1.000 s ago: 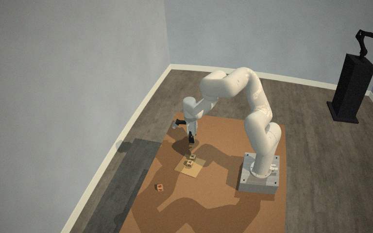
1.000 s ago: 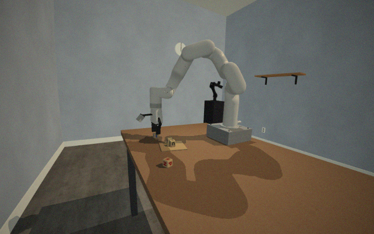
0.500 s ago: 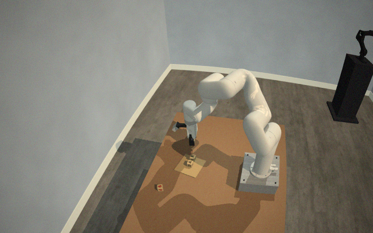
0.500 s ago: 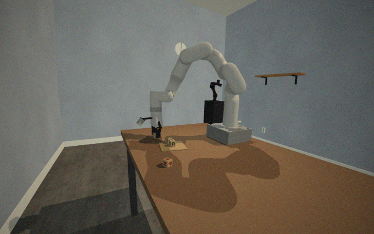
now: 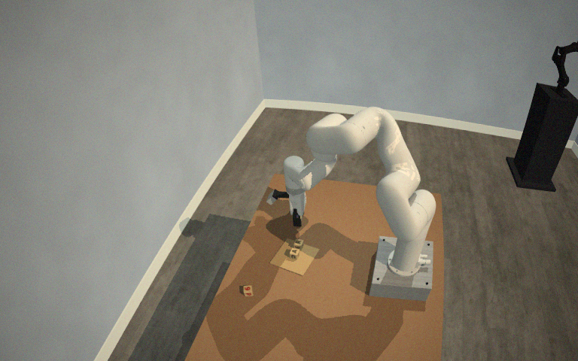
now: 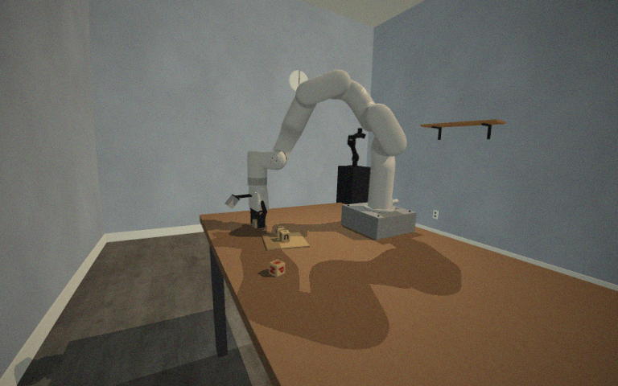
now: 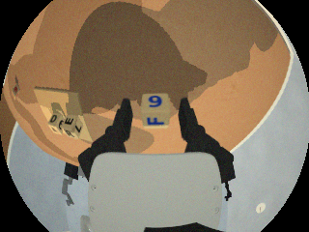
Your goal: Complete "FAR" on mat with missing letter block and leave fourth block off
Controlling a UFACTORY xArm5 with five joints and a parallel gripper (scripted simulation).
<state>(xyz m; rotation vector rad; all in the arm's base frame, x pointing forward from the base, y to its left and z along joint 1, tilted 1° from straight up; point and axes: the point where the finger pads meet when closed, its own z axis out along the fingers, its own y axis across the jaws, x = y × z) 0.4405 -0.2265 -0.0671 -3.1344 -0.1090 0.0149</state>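
Now: hand 3 cm past the mat, 19 cm to the right of it and 2 cm above it.
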